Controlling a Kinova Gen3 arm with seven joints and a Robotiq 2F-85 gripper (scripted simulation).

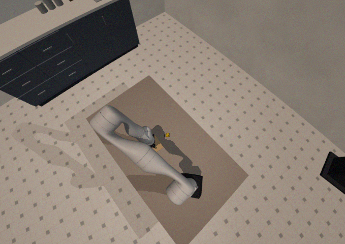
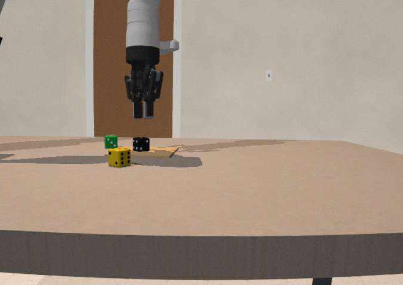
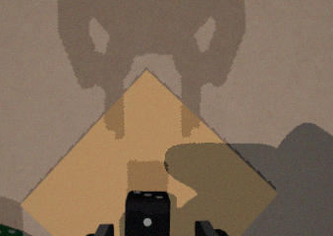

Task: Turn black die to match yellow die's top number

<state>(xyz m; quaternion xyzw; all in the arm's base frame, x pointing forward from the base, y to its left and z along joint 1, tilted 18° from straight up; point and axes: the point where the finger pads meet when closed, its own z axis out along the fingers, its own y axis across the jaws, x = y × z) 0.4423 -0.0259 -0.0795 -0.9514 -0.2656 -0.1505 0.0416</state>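
My gripper is now 8 cm above the black die. Round my hand: green die: 9 cm behind, 8 cm to the left, 8 cm below; yellow die: 16 cm to the right, 8 cm below, 3 cm behind; mat: 9 cm below.
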